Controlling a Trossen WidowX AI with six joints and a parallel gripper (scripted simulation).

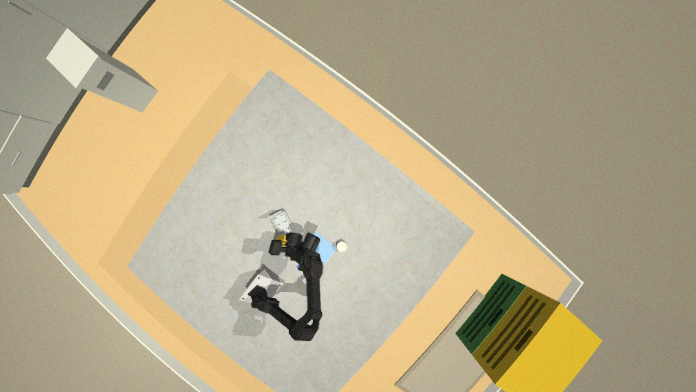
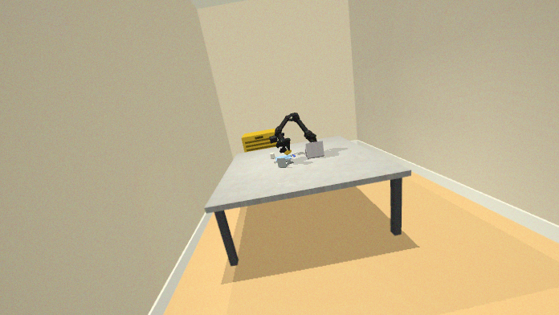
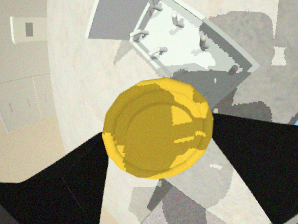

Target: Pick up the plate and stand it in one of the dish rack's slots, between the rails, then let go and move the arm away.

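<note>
The dish rack lies 60 mm below my gripper tip, 50 mm ahead of it and 40 mm to the left of it. From my gripper tip the other things lie so: white cup: 210 mm to the right, 180 mm ahead, 60 mm below; light blue mat: 150 mm to the right, 80 mm below, 70 mm ahead; yellow plate: 10 mm above.
</note>
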